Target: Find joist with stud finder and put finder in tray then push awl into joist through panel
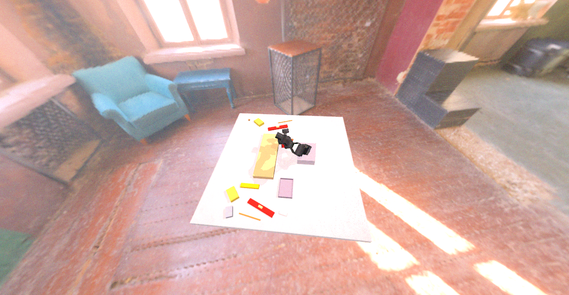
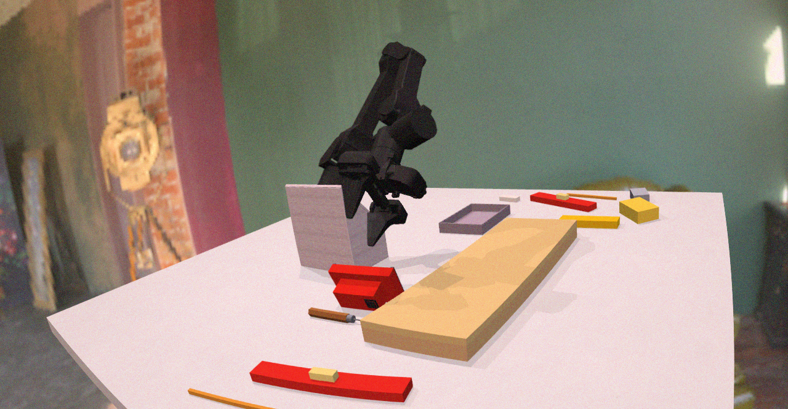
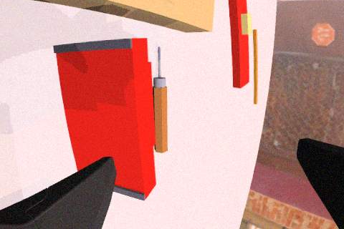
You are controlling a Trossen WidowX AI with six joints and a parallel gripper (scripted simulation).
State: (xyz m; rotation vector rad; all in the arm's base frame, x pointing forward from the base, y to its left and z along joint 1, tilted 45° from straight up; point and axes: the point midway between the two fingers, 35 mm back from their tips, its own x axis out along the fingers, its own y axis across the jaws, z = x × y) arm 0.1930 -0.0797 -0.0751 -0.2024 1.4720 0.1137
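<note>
Right now the red stud finder is 10 mm ahead of my gripper tip, 30 mm to the right of it and 110 mm below it. Also, from my gripper tip: awl (10 mm ahead, 80 mm to the right, 120 mm below); then grey tray (40 mm behind, 460 mm to the left, 120 mm below); then square light (30 mm ahead, 40 mm to the right, 110 mm below).
</note>
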